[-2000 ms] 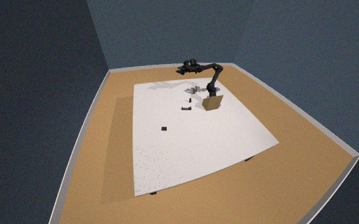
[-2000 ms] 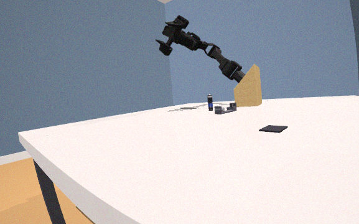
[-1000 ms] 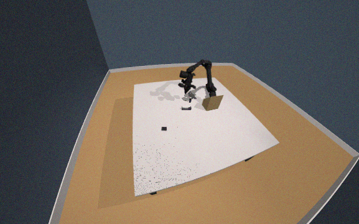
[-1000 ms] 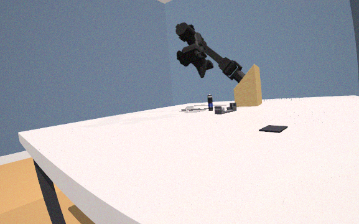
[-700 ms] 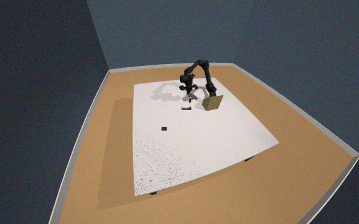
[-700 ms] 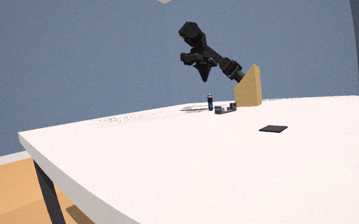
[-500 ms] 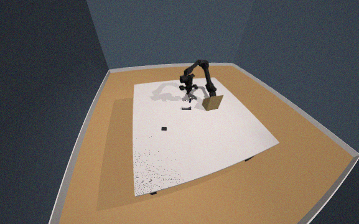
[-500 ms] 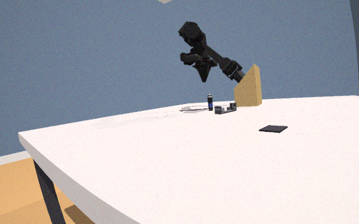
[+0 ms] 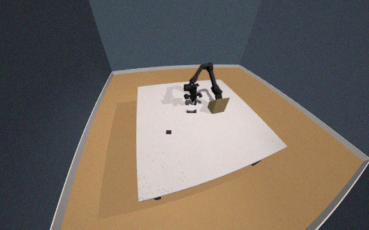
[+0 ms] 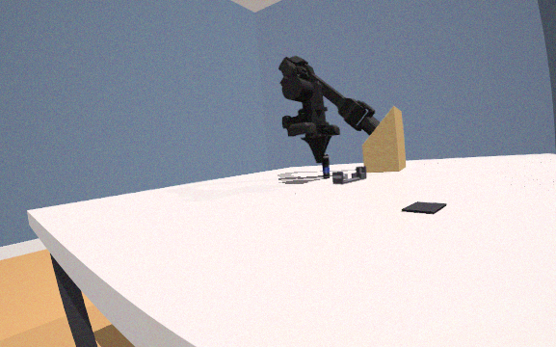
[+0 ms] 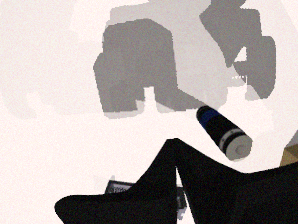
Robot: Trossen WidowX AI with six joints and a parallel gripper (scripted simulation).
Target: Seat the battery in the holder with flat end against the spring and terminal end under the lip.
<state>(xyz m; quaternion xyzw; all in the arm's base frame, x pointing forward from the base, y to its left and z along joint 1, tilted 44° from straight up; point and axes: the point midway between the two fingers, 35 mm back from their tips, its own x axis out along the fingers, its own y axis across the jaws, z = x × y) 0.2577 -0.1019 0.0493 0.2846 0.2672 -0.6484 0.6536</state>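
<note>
My gripper tip is now 4 cm past the battery and 1 cm above it. From my gripper tip the other things lie so: flat black square (32 cm ahead, 30 cm to the left, 4 cm below).
</note>
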